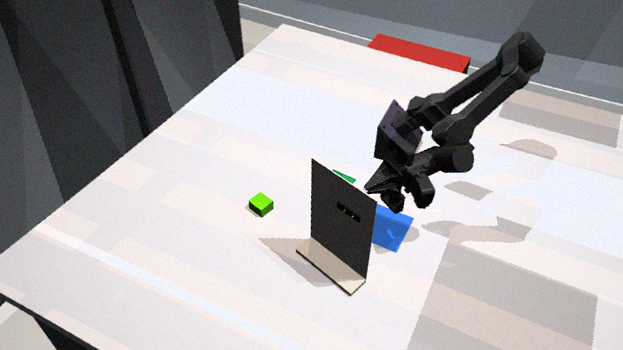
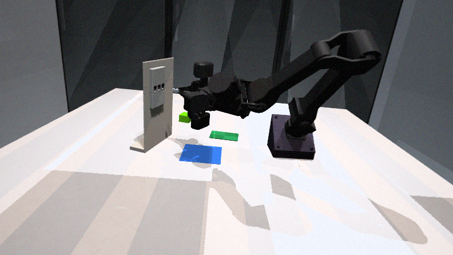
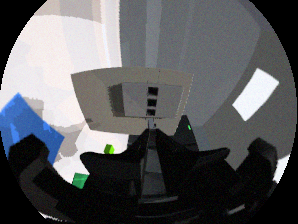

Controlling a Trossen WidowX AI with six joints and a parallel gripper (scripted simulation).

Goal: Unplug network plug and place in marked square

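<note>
Right now the blue square is 8 cm behind my gripper tip, 3 cm to the left of it and 19 cm below it. Round my gripper tip: green flat patch (15 cm behind, 13 cm to the right, 19 cm below); upright panel (7 cm ahead, 2 cm to the right, 7 cm below); white network plug (right at my gripper tip).
</note>
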